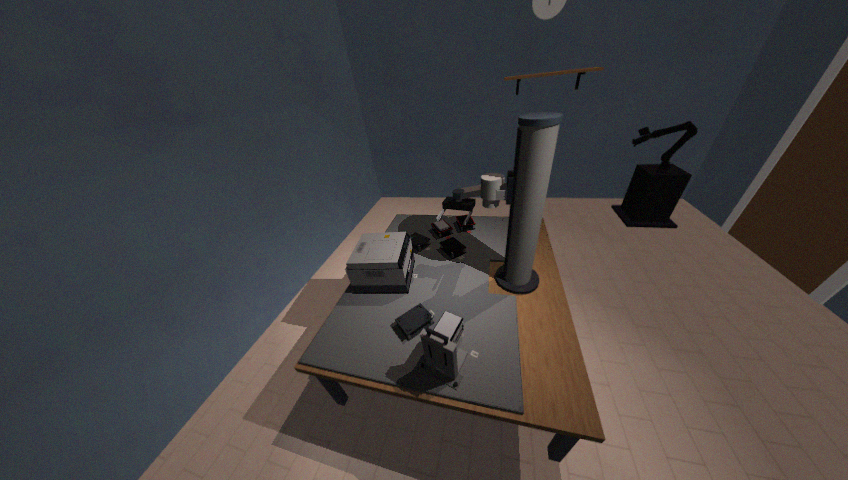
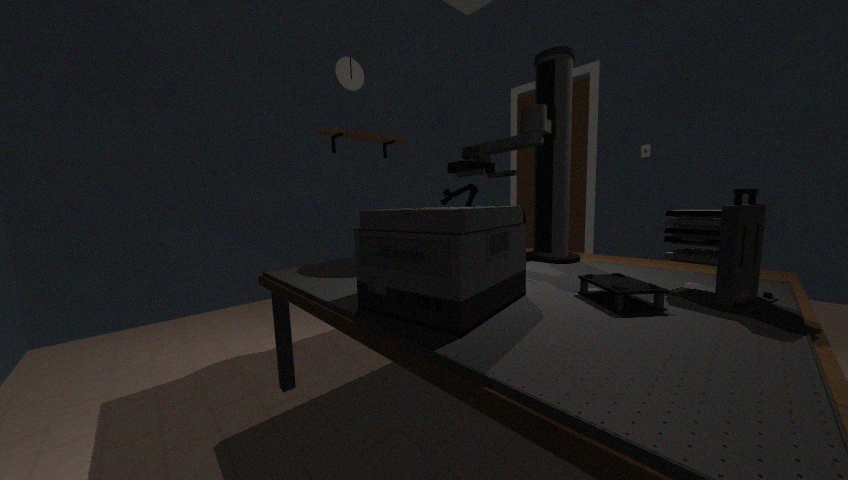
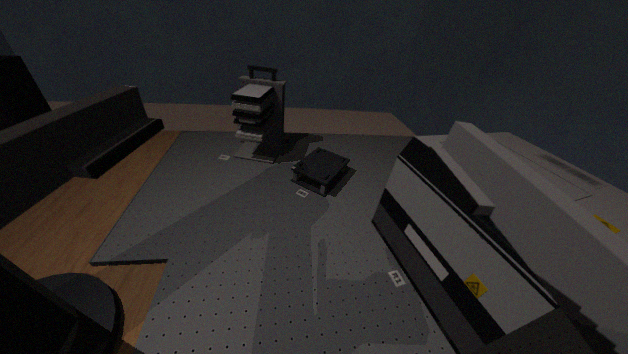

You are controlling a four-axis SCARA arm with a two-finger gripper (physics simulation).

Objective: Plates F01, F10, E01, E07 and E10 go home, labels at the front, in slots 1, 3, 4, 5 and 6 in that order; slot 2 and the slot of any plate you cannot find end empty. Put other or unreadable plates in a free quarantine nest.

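Frame: origin at the arm's base, x ahead, y left, z up, level; centimetres.
Where they show: gripper, fingertip midpoint: (image 1: pixel 450 221) (image 2: pixel 500 171) (image 3: pixel 298 121); arm's base, link origin: (image 1: pixel 516 278) (image 2: pixel 550 258).
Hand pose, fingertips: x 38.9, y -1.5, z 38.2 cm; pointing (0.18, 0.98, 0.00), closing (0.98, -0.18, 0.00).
Each offset is from my fingertips to the centre of the thing. "spot": to the spot under its first point.
The upright plate rack @(dy +60.2, dx -5.8, dz -23.3 cm) (image 1: pixel 440 356) (image 2: pixel 739 255) (image 3: pixel 279 112) stands at the table end away from my gripper. Several plates @(dy +56.3, dx -7.0, dz -15.4 cm) (image 1: pixel 448 324) @(dy +56.3, dx -7.0, dz -20.1 cm) (image 2: pixel 693 230) (image 3: pixel 254 91) lie stacked flat in it, with a wider gap above the lowest; their labels are unreadable. At the other end, a light-topped plate @(dy -45.2, dx +16.0, dz -31.2 cm) (image 1: pixel 441 225) appears to lie on a red-edged nest. Another red-edged nest (image 1: pixel 465 223) stands beside it; its contents are unclear. My gripper (image 1: pixel 454 215) (image 2: pixel 486 174) (image 3: pixel 298 121) is open and empty, high above that end, its fingers spread wide.
A white boxy device @(dy +11.0, dx +42.7, dz -24.6 cm) (image 1: pixel 380 258) (image 2: pixel 410 258) (image 3: pixel 540 175) stands on the table's long side. A low dark stand (image 1: pixel 414 321) (image 2: pixel 618 282) (image 3: pixel 322 164) is beside the rack. Dark nests @(spot: dy -24.0, dx +28.8, dz -31.9 cm) (image 1: pixel 419 240) @(spot: dy -17.8, dx +3.0, dz -31.9 cm) (image 1: pixel 452 247) sit near the red ones. The arm's column (image 1: pixel 529 202) (image 2: pixel 553 160) rises opposite the device.
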